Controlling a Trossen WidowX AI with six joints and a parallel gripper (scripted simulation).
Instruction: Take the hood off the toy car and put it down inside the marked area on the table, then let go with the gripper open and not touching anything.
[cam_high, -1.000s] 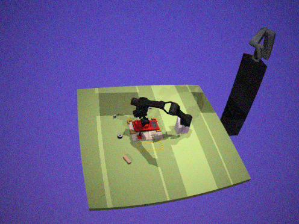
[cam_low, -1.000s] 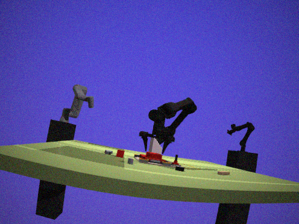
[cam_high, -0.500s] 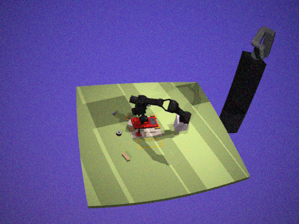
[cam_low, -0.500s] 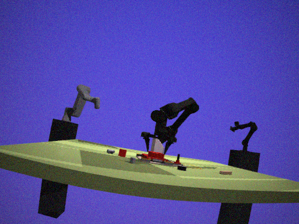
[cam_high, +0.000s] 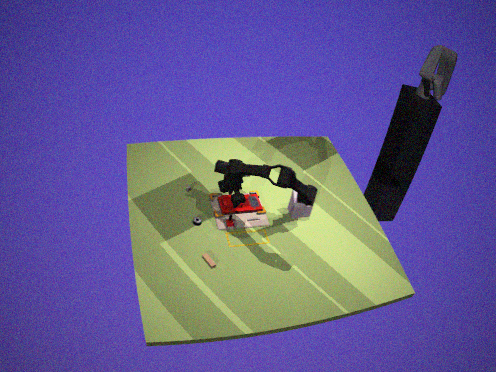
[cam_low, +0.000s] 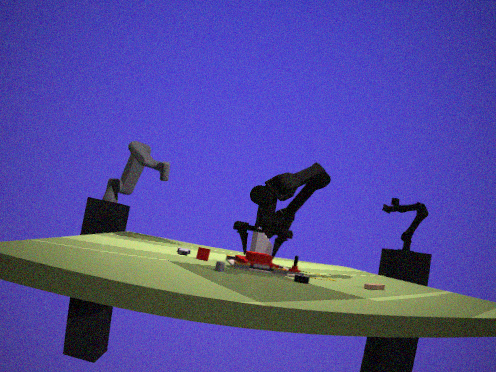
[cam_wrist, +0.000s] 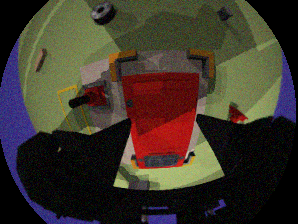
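Now: the red hood right at my gripper tip. Round my gripper tip: small grey piece (210 mm ahead, 110 mm to the right, 30 mm below); then dark wheel (170 mm ahead, 110 mm to the left, 30 mm below); then tan block (140 mm ahead, 340 mm to the left, 30 mm below).
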